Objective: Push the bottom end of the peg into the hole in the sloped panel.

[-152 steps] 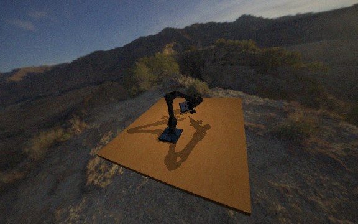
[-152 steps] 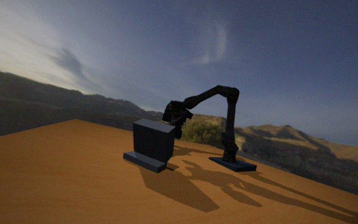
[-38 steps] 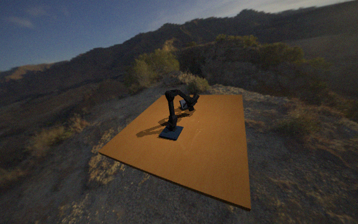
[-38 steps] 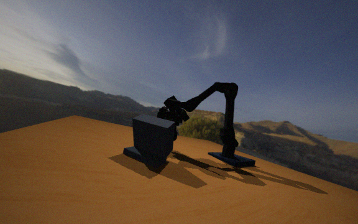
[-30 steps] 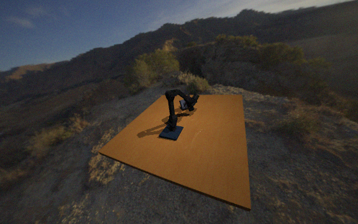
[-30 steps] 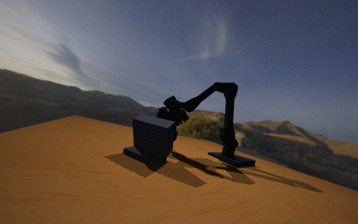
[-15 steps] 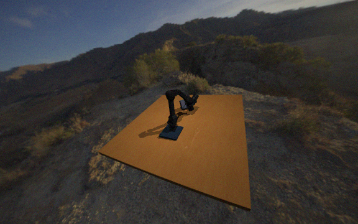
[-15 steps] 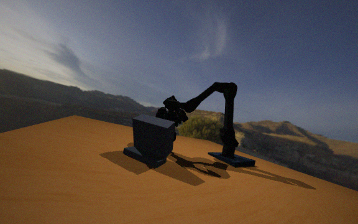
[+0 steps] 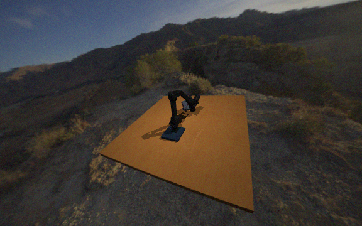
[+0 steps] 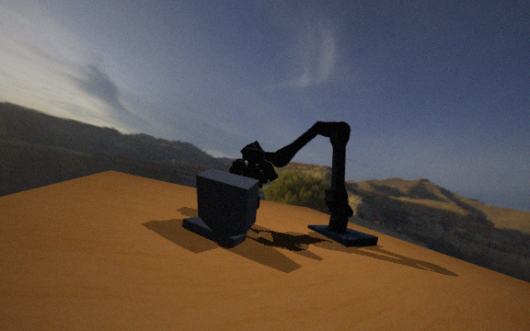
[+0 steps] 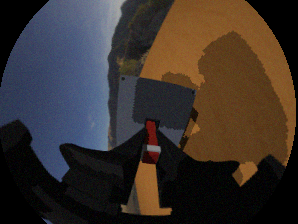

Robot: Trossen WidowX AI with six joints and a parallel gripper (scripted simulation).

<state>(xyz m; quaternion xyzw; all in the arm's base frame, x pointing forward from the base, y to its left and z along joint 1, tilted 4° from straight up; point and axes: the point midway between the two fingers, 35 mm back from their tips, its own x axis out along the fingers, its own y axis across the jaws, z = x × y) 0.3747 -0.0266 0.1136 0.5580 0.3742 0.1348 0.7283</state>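
Now: the sloped panel 30 mm ahead of my gripper tip, 30 mm to the left of it and 20 mm below it. The rest, counted from my gripper tip: flat dark foot: 50 mm ahead, 50 mm to the left, 90 mm below; red peg: 10 mm behind, 10 mm to the right, 10 mm above.
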